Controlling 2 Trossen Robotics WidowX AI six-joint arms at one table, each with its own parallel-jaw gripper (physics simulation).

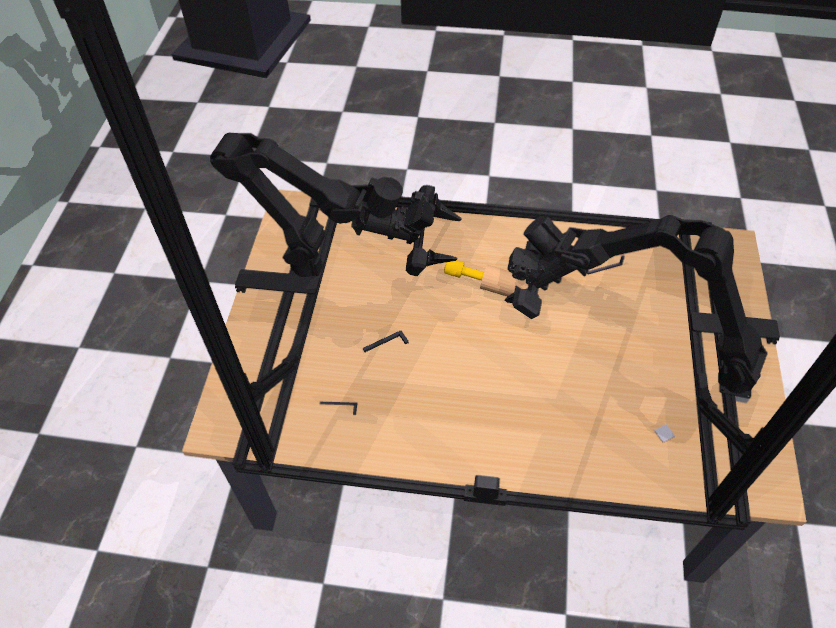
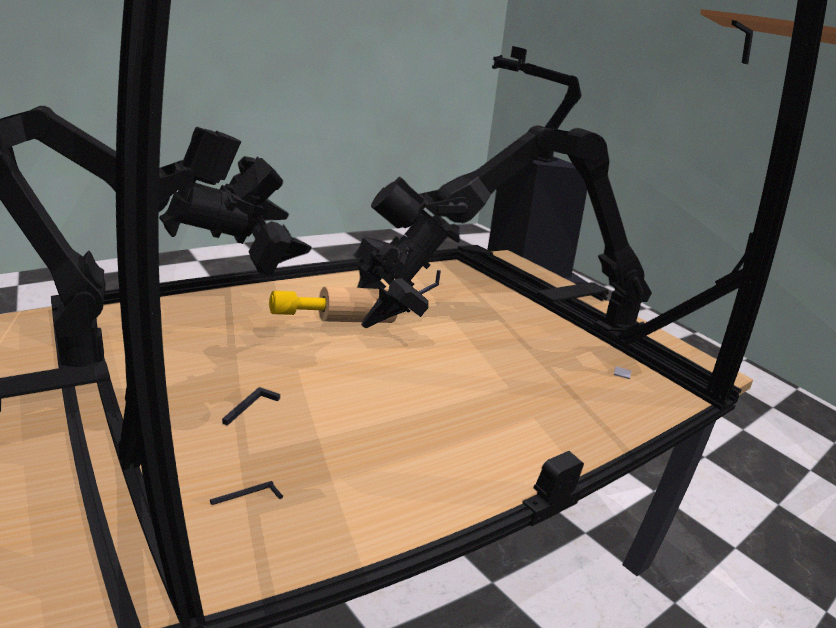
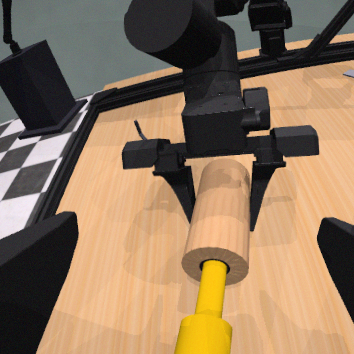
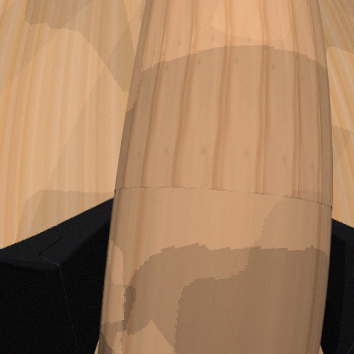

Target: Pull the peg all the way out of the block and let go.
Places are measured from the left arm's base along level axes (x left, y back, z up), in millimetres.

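Pixels of known places: left gripper, between the fingertips: (image 1: 458, 239) (image 2: 298, 232) (image 3: 202, 227); right gripper, between the fingertips: (image 1: 508, 290) (image 2: 356, 318) (image 4: 207, 211); left arm's base, origin of its link: (image 1: 306, 269) (image 2: 81, 360); right arm's base, origin of its link: (image 1: 735, 382) (image 2: 621, 321) (image 3: 273, 51).
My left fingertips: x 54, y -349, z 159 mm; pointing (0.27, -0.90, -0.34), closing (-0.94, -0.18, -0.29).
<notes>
For each thing: its top centre in the pictures, then the offset to it from my left fingertips. "*": a spot on its surface instead.
- wooden cylindrical block, centre of its top: (image 4: 270, 155) (image 3: 215, 191) (image 2: 360, 285) (image 1: 510, 274) dz -100, dx +21, dy -115 mm
- yellow peg, centre of its top: (image 3: 204, 281) (image 2: 309, 289) (image 1: 472, 266) dz -102, dx +21, dy -29 mm
- small grey square, a spot on its surface: (image 2: 621, 372) (image 1: 662, 432) * dz -175, dx -227, dy -498 mm
The wooden cylindrical block (image 1: 495, 286) (image 2: 343, 306) (image 3: 219, 239) (image 4: 225, 125) lies on its side. The yellow peg (image 1: 454, 269) (image 2: 283, 302) (image 3: 205, 334) stands partly in the hole at its end; its thick head and a length of thinner shaft show outside, and its inner end is hidden. My right gripper (image 1: 505, 289) (image 2: 364, 304) (image 3: 223, 231) (image 4: 207, 211) is shut on the block, one finger on each side. My left gripper (image 1: 458, 237) (image 2: 298, 231) (image 3: 202, 227) is open and empty, above the peg, with its fingers wide apart and clear of it.
Two dark L-shaped keys (image 1: 386, 340) (image 1: 341, 404) (image 2: 246, 405) (image 2: 246, 492) lie at the left of the table, and another (image 1: 608, 267) (image 2: 432, 283) lies behind my right gripper. A small grey square (image 1: 664, 433) (image 2: 621, 372) lies at the right. Dark frame rails edge the table.
</notes>
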